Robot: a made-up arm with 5 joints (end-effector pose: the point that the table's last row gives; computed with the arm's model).
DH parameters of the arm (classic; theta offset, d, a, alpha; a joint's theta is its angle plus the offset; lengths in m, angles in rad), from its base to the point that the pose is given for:
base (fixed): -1.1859 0 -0.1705 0
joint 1: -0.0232 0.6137 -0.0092 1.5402
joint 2: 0 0.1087 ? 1.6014
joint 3: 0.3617 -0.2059 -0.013 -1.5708
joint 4: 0 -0.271 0.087 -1.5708
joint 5: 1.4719 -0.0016 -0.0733 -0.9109
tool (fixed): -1.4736 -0.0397 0 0
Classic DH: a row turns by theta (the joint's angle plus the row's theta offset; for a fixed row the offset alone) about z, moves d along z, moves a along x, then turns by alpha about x.
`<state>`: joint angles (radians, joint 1 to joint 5).
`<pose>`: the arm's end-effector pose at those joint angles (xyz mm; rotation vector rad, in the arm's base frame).
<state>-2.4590 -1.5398 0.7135 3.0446 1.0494</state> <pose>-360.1 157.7 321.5 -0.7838 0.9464 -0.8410</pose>
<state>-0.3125 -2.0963 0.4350 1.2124 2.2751</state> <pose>-0.5 109.3 71.2 1.1948 -0.2599 0.1508</pose>
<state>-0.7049 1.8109 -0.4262 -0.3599 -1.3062</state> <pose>118.4 324.4 700.1 1.4346 1.4284 1.6075</pose>
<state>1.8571 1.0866 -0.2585 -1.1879 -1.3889</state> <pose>-226.1 195.8 828.9 -0.4683 -0.7076 -0.6711</pose>
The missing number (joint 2, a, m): 0.1552
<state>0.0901 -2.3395 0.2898 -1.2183 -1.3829</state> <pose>-19.4 250.0 285.6 -0.5668 2.8460 0.7489</pose>
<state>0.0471 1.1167 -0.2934 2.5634 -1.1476</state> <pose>-29.9 356.1 853.0 -0.2290 1.9533 -0.4172</pose>
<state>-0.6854 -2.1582 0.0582 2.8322 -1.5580</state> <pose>17.0 69.8 276.1 1.7307 0.6611 2.2330</pose>
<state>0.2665 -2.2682 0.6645 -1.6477 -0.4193</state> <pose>-108.2 245.0 299.9 -0.0657 -2.8001 0.4179</pose>
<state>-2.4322 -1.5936 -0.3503 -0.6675 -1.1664</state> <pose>-255.3 148.0 457.1 -1.9293 -1.2161 1.7453</pose>
